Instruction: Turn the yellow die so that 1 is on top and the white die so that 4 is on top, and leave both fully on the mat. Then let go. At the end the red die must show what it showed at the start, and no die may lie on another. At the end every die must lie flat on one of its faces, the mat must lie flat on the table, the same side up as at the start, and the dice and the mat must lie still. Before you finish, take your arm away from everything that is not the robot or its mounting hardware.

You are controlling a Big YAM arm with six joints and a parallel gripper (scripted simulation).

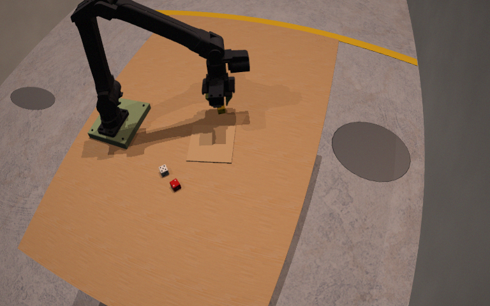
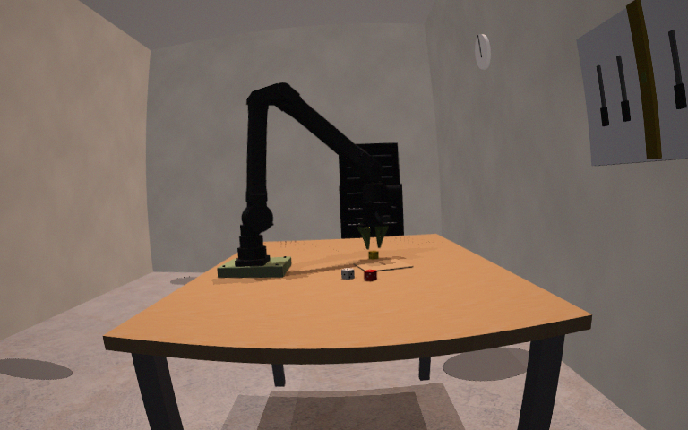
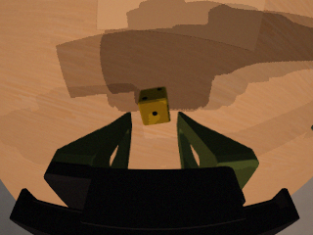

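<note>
My hand is 30 mm above the yellow die. Round my hand: tan mat (130 mm to the right, 40 mm below, 20 mm ahead); red die (310 mm to the right, 30 mm below, 30 mm behind); white die (280 mm to the right, 80 mm behind, 30 mm below).
</note>
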